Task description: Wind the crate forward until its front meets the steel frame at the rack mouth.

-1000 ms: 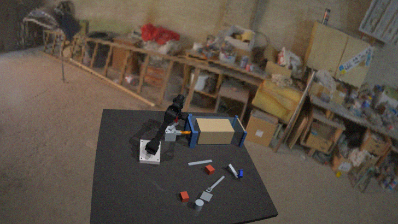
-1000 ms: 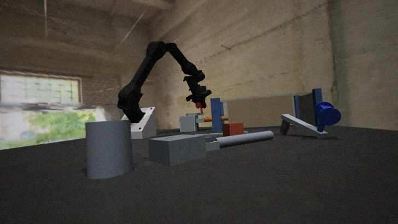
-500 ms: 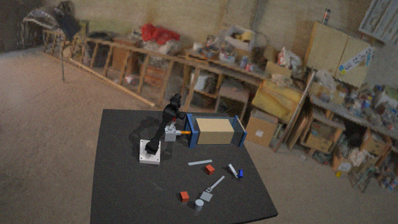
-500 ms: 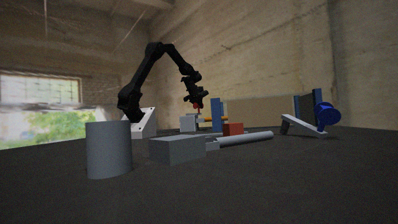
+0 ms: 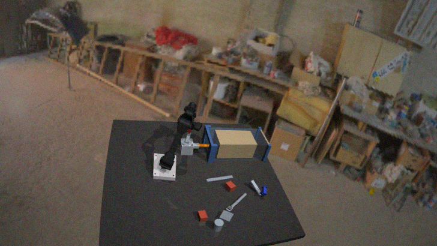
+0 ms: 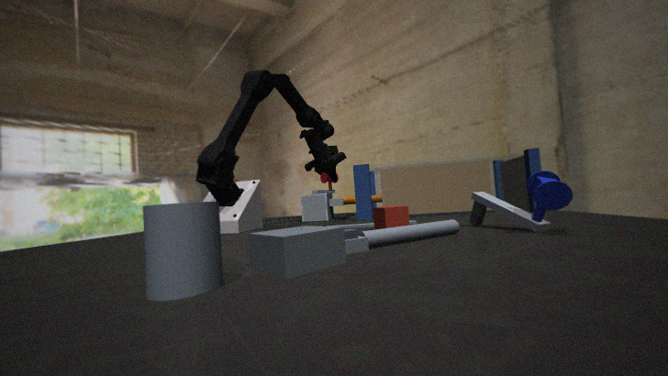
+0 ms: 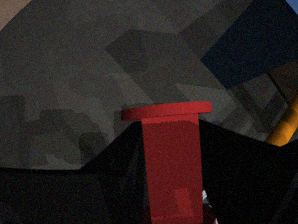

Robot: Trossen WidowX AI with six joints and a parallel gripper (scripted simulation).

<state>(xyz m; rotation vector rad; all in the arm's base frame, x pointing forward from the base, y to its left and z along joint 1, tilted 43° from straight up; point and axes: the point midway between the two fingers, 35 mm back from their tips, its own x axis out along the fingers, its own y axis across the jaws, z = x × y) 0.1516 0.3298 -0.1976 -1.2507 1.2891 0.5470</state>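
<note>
My gripper tip is 4 cm past the grey winch, 13 cm to the left of it and 10 cm above it. Round my gripper tip: red knob 1 cm behind, 2 cm to the right; grey bar 22 cm ahead, 38 cm to the right, 13 cm below; clear-panelled cubby 38 cm ahead, 6 cm to the right, 2 cm below.
</note>
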